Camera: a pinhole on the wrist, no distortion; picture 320 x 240 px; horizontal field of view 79.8 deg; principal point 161.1 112.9 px. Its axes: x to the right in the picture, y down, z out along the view. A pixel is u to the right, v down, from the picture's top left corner.
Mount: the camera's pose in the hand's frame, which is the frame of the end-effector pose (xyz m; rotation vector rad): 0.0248 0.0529 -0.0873 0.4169 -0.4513 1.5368
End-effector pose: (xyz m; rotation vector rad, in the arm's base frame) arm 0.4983 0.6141 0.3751 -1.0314 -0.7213 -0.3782
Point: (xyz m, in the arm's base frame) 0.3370 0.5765 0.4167
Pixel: 72.8 212.6
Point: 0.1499 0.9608 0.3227
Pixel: 249.6 229.7
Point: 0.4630 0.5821 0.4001
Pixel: 88.3 162.8
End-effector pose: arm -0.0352 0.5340 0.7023 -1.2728 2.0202 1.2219
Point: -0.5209 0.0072 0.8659
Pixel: behind the camera
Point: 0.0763 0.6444 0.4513
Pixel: 136.6 81.2
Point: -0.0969 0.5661 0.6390
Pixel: 245.5 58.6
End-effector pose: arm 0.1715 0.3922 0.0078 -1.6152 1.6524 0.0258
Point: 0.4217 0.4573 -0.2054
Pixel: 199.5 75.0
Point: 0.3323 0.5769 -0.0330
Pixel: 186.2 187.3
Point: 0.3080 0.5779 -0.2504
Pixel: 276.5 117.7
